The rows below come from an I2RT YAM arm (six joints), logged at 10 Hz.
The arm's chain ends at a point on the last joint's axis. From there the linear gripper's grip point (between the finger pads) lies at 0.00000 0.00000 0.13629 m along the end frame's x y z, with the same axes.
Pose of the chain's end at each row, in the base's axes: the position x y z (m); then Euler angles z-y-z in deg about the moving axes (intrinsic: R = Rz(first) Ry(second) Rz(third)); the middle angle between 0 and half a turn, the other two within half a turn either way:
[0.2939 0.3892 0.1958 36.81 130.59 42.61]
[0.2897 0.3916 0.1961 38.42 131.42 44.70]
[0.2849 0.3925 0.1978 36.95 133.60 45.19]
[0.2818 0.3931 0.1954 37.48 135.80 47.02]
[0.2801 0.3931 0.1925 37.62 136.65 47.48]
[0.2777 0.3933 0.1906 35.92 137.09 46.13]
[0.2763 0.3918 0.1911 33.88 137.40 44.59]
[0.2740 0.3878 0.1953 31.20 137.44 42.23]
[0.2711 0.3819 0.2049 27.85 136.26 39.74]
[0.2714 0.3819 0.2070 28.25 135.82 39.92]
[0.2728 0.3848 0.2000 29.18 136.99 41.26]
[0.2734 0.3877 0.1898 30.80 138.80 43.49]
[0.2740 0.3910 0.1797 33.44 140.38 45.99]
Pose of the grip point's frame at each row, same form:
[0.3768 0.4512 0.1071 36.81 130.59 42.61]
[0.3698 0.4551 0.1059 38.42 131.42 44.70]
[0.3638 0.4518 0.1038 36.95 133.60 45.19]
[0.3572 0.4509 0.0977 37.48 135.80 47.02]
[0.3542 0.4502 0.0934 37.62 136.65 47.48]
[0.3528 0.4477 0.0908 35.92 137.09 46.13]
[0.3529 0.4432 0.0908 33.88 137.40 44.59]
[0.3528 0.4356 0.0949 31.20 137.44 42.23]
[0.3544 0.4259 0.1064 27.85 136.26 39.74]
[0.3551 0.4269 0.1093 28.25 135.82 39.92]
[0.3540 0.4301 0.1003 29.18 136.99 41.26]
[0.3505 0.4337 0.0873 30.80 138.80 43.49]
[0.3465 0.4389 0.0747 33.44 140.38 45.99]

